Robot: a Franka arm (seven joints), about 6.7 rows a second.
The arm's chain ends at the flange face. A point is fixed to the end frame.
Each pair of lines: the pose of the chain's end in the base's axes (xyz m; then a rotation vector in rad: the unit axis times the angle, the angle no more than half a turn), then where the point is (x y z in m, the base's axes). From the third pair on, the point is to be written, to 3 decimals.
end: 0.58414 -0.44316 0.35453 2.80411 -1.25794 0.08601
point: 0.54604 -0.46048 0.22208
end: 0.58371 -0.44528 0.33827 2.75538 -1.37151 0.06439
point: 0.54336 -0.45808 0.20598
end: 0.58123 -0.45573 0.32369 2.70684 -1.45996 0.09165
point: 0.542 -0.467 0.191
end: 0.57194 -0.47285 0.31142 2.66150 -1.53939 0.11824
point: 0.535 -0.483 0.178
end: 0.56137 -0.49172 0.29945 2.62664 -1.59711 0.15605
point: 0.527 -0.502 0.165
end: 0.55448 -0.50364 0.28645 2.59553 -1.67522 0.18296
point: 0.523 -0.511 0.151
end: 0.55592 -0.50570 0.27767 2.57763 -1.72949 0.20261
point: 0.527 -0.511 0.142
